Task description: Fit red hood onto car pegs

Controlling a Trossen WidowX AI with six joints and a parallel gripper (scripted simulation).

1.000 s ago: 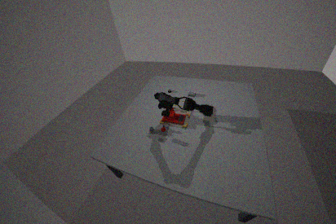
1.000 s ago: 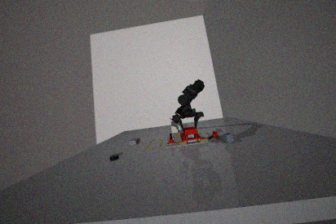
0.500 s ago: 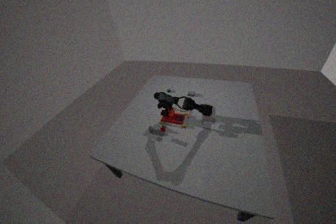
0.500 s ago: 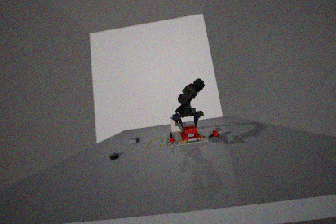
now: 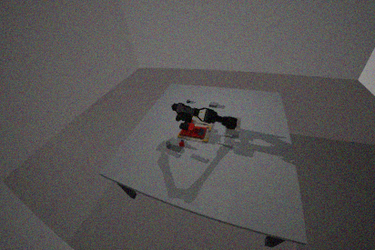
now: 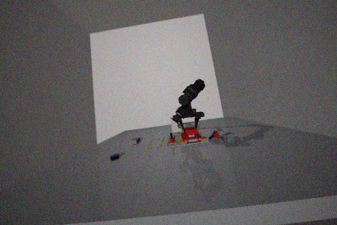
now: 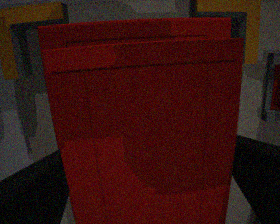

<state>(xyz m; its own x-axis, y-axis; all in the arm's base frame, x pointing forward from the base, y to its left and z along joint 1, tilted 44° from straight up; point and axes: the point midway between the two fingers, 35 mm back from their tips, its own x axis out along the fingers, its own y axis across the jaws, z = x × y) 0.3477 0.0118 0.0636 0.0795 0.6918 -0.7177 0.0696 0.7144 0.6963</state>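
Right now my gripper tip is 50 mm past the jig, 50 mm above it and 20 mm to the left of it. Round my gripper tip: red hood (right at my gripper tip).
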